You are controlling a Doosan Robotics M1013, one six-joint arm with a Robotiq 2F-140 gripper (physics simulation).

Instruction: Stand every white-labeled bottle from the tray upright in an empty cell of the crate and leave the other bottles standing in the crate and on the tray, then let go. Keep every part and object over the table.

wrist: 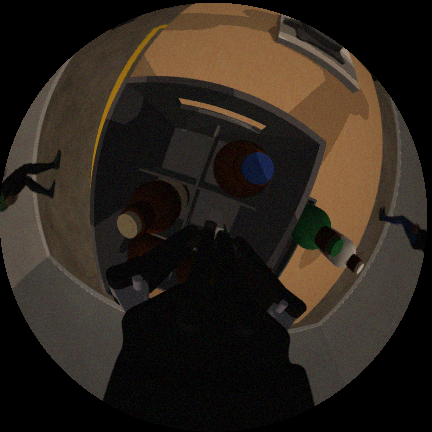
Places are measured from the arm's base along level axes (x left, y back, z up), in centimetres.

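Where they show: gripper, fingertip midpoint: [213, 217].
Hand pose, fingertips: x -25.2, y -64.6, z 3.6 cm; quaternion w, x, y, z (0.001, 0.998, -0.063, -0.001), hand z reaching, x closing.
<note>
Each offset is from my fingertips to the centre of the thing. "pt": to the spot under its first point. Level surfaces: height alone.
My gripper [213, 217] is shut, with its fingertips together above the dark crate {dx -3.9, dy +0.5, dz +2.1 cm} [235, 93]. A brown bottle with a cream cap {dx -8.8, dy +1.4, dz +1.9 cm} [159, 206] stands in the crate left of the fingers, a pale label edge showing. A brown bottle with a blue cap {dx +2.5, dy +8.0, dz +1.9 cm} [235, 170] stands in a cell beyond the fingers. Another brown bottle {dx -10.2, dy -6.9, dz +1.9 cm} [144, 247] shows partly behind the left finger; its cap and label are hidden. Outside the crate at the right stand a green-labeled bottle {dx +16.5, dy +1.4, dz +1.6 cm} [311, 227] with a green cap and, beside it, a white-labeled bottle {dx +32.0, dy -3.8, dz +1.1 cm} [345, 256] with a pale cap. The tray under them cannot be made out.
Crate cells without bottles show at the far left of the dividers and just ahead of the fingertips. A grey open holder [316, 56] with dark contents lies on the table {dz -6.7 cm} [225, 50] at the upper right. A yellow strip {pt dx -10.2, dy +15.4, dz +10.8 cm} [120, 80] runs along the left. People stand beyond both sides.
</note>
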